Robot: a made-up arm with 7 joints. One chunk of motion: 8 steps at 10 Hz.
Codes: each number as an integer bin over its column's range. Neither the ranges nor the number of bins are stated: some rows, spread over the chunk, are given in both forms.
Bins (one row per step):
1: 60 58 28 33 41 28
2: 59 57 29 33 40 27
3: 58 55 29 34 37 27
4: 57 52 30 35 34 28
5: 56 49 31 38 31 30
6: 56 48 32 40 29 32
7: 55 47 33 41 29 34
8: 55 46 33 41 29 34
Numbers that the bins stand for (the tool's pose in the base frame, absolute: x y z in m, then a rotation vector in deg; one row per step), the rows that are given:
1: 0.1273 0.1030 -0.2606 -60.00 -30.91 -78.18
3: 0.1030 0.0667 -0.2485 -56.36 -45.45 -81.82
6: 0.0788 -0.0182 -0.2121 -34.55 -74.55 -63.64
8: 0.0667 -0.0424 -0.2000 -30.91 -74.55 -56.36
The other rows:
2: 0.1152 0.0909 -0.2485 -60.00 -34.55 -81.82
4: 0.0909 0.0303 -0.2364 -52.73 -56.36 -78.18
5: 0.0788 -0.0061 -0.2242 -41.82 -67.27 -70.91
7: 0.0667 -0.0303 -0.2000 -30.91 -74.55 -56.36

